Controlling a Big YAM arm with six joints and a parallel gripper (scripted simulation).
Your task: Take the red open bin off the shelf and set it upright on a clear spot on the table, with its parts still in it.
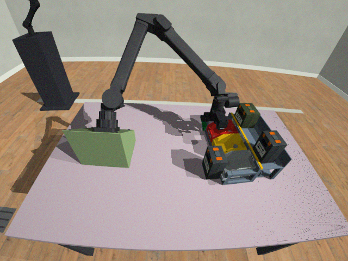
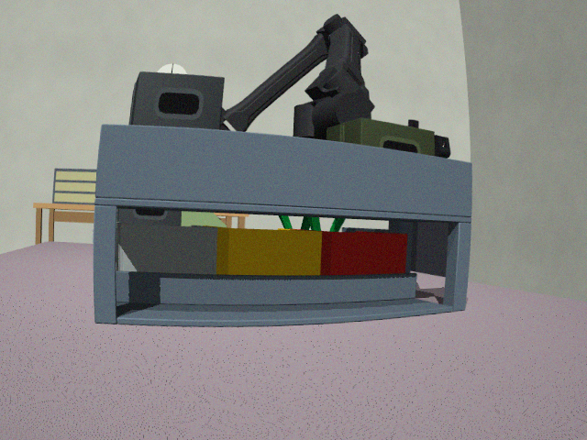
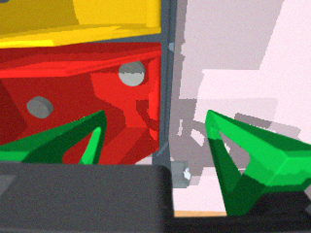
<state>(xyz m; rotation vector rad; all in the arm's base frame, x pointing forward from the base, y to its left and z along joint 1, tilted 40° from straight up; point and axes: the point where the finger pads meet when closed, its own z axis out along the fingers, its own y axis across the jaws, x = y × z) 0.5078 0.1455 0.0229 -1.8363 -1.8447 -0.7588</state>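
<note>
The red open bin is 8 cm ahead of my hand and 2 cm below it. Round my hand: grey bin 22 cm to the right, 9 cm ahead, 2 cm below; yellow bin 11 cm to the right, 9 cm ahead, 2 cm below.
</note>
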